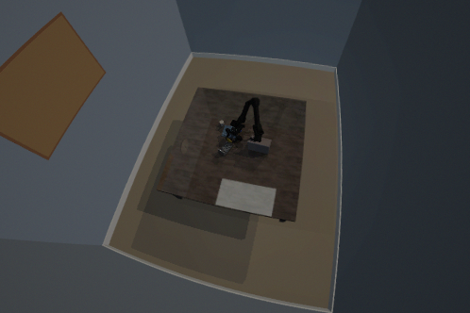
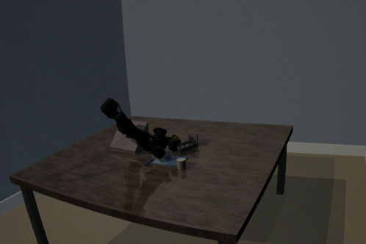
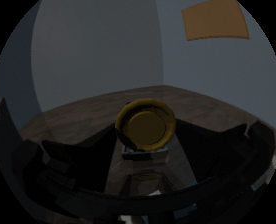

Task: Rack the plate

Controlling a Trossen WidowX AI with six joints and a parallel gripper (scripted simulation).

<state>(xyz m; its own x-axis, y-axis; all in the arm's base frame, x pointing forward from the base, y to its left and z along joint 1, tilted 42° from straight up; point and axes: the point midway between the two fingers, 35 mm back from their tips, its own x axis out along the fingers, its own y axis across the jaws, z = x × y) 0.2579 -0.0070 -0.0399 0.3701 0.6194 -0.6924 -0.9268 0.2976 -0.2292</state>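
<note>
Right now the dish rack is 60 mm to the left of my gripper tip, 50 mm below it and 20 mm ahead of it. From my gripper tip the other things lie so: yellow plate: 10 mm to the right; blue spoon: 200 mm to the right, 70 mm below, 70 mm behind; blue cloth: 140 mm to the right, 70 mm below, 30 mm ahead.
</note>
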